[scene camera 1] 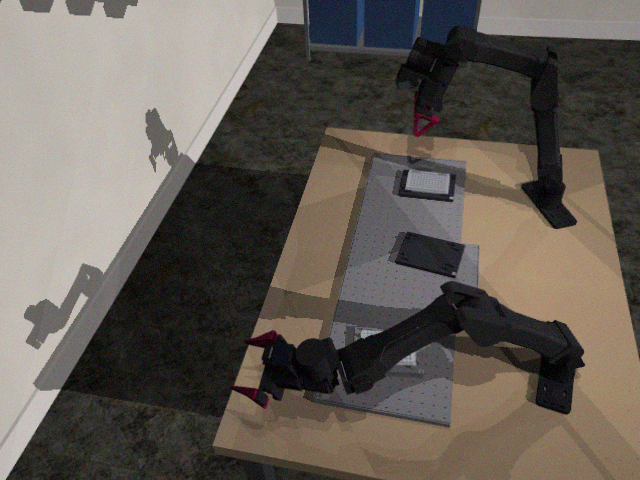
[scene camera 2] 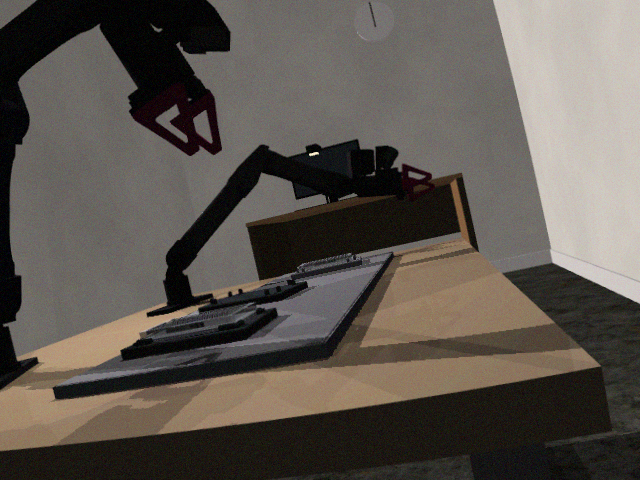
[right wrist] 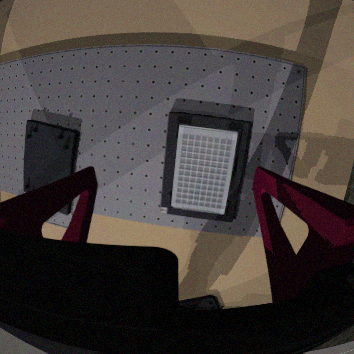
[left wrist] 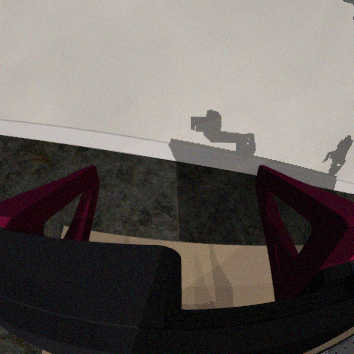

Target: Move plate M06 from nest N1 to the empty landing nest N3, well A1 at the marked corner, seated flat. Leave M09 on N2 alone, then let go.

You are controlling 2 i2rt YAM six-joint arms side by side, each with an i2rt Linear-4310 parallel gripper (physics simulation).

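Observation:
The empty nest (scene camera 1: 430, 254) (scene camera 2: 253, 296) (right wrist: 50, 160) is a dark slab at the middle of the perforated board. A pale well plate (scene camera 1: 428, 181) (scene camera 2: 201, 321) (right wrist: 204, 169) lies in a dark nest (scene camera 1: 427, 196) (scene camera 2: 191, 342) (right wrist: 172, 150) at the board's far end in scene camera 1. Another pale plate (scene camera 1: 409, 359) (scene camera 2: 328, 263) is partly hidden under the left arm. Plate and nest names cannot be read. My right gripper (scene camera 1: 421, 130) (scene camera 2: 203, 153) (right wrist: 174, 175) is open and empty, high above the far plate. My left gripper (scene camera 1: 239, 364) (scene camera 2: 419, 184) (left wrist: 176, 173) is open and empty, beyond the board's edge.
The grey perforated board (scene camera 1: 382, 206) (scene camera 2: 341, 304) (right wrist: 120, 90) lies on the wooden table (scene camera 1: 542, 268) (scene camera 2: 439, 372). The left arm (scene camera 1: 403, 335) (scene camera 2: 222, 211) reaches across the board's near end in scene camera 1. A pale wall (scene camera 1: 103, 103) stands beyond the table's left edge.

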